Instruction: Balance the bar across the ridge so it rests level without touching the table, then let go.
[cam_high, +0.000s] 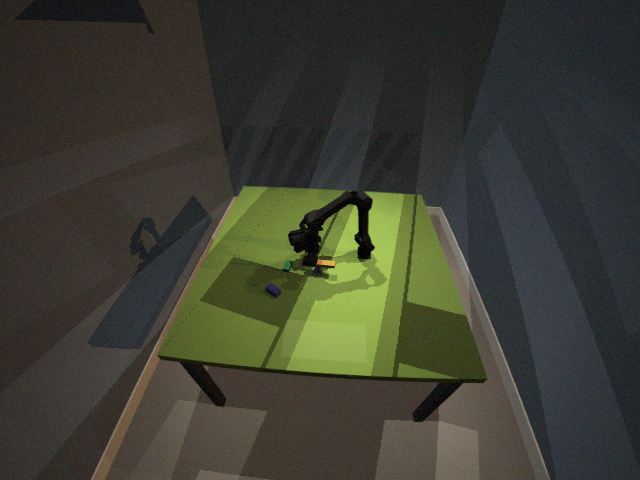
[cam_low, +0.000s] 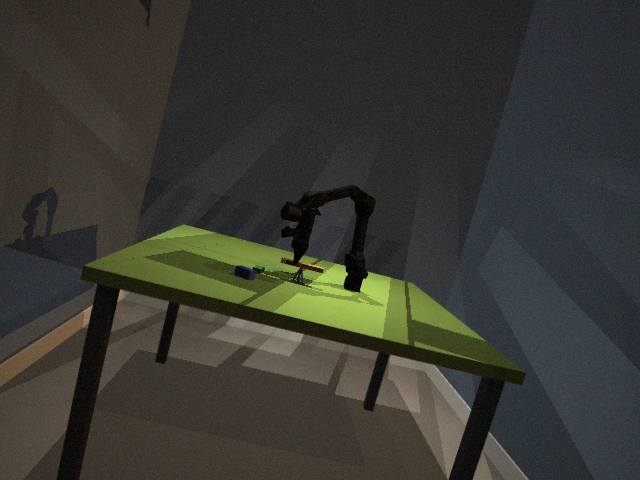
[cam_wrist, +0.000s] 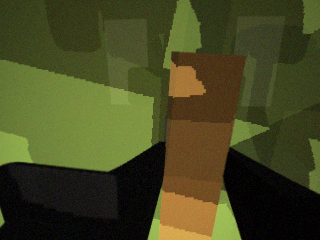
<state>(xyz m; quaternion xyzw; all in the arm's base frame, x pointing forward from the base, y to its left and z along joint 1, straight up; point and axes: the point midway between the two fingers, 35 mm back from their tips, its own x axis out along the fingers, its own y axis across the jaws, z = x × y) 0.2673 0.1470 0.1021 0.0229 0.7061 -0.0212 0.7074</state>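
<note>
The bar is 30 mm behind my gripper tip. From my gripper tip the other things lie so: blue block (170 mm ahead, 140 mm to the left, 50 mm below); then green block (130 mm ahead, 20 mm to the right, 60 mm below).
</note>
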